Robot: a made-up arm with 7 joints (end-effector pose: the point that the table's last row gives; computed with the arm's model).
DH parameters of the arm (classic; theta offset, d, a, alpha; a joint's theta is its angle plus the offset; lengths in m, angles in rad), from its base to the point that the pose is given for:
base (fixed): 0.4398 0 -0.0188 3.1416
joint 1: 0.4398 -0.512 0 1.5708
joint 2: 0 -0.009 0.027 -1.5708
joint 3: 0 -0.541 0.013 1.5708
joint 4: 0 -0.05 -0.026 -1.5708
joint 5: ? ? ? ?
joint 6: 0 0 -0.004 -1.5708
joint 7: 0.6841 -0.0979 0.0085 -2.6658
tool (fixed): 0.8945 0.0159 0 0
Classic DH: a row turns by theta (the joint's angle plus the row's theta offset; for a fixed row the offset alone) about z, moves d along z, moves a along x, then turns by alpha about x.
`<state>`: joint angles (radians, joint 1 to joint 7).
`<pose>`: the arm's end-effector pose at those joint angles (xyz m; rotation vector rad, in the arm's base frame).
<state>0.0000 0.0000 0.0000 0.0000 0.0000 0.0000 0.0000</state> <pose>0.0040 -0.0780 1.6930 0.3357 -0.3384 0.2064</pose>
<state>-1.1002 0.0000 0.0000 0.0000 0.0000 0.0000 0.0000</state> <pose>0.0549 -0.0211 1.6930 0.4965 -0.1211 1.2843</pose>
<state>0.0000 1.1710 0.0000 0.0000 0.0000 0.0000 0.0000</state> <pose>1.0791 -0.0780 0.9524 0.4033 0.8173 -0.0138</pose>
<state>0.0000 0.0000 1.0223 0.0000 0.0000 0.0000 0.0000</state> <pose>-0.0452 -0.0437 1.6930 0.1306 -0.4711 -0.7962</pose>
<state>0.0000 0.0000 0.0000 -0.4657 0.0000 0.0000 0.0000</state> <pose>-0.2814 -0.0780 1.6163 0.2853 -0.7979 0.2846</pose>
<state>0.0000 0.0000 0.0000 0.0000 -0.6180 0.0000 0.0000</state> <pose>0.0091 -0.0719 1.6930 0.4341 -0.2262 0.8123</pose>
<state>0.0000 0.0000 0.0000 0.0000 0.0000 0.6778 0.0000</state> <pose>0.0747 -0.0780 1.6695 0.3852 0.3307 0.0830</pose>
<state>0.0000 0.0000 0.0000 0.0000 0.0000 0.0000 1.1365</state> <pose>-0.0072 -0.0735 1.6930 0.1043 -0.4818 -0.9081</pose>
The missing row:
joint 5: 0 -0.528 0.009 1.5708
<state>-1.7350 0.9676 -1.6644 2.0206 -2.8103 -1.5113 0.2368</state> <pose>-0.5023 0.1470 0.6029 -0.7160 2.1254 -0.9641</pose>
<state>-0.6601 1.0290 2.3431 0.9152 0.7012 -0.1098 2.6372</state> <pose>0.6986 0.1131 1.3010 1.0845 0.2848 0.9132</pose>
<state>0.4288 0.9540 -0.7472 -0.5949 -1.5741 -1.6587 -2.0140</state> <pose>0.5058 -0.6097 1.1419 0.2954 2.1335 -1.5676</pose>
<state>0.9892 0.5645 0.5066 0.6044 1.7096 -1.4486 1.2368</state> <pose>0.3289 -0.7293 1.1761 -2.6220 -0.1794 -1.2279</pose>
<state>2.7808 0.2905 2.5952 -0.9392 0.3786 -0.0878 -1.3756</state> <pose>-0.5464 -0.5324 1.2508 0.0629 -1.3955 2.1656</pose>
